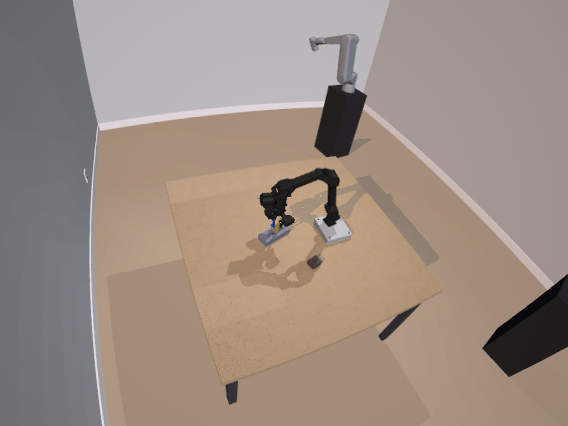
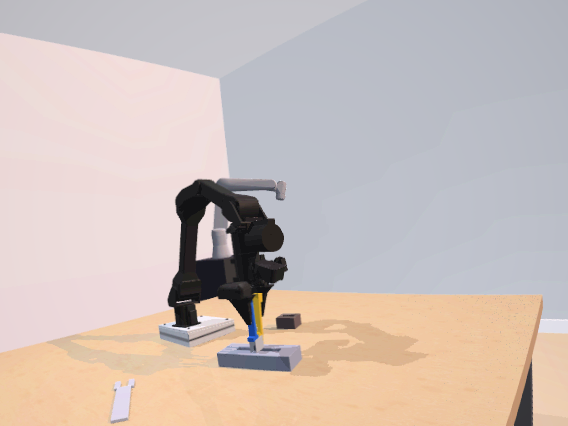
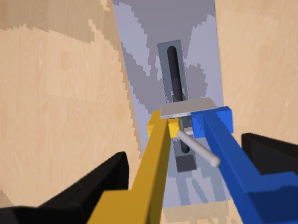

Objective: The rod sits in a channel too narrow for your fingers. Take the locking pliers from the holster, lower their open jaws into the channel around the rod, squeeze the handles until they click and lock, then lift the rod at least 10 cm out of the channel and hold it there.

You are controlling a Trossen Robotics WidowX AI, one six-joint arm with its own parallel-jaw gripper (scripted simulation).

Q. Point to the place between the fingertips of my gripper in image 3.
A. At 183, 151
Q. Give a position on a grey channel block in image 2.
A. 284, 358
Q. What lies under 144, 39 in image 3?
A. A grey channel block.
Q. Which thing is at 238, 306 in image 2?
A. My gripper.
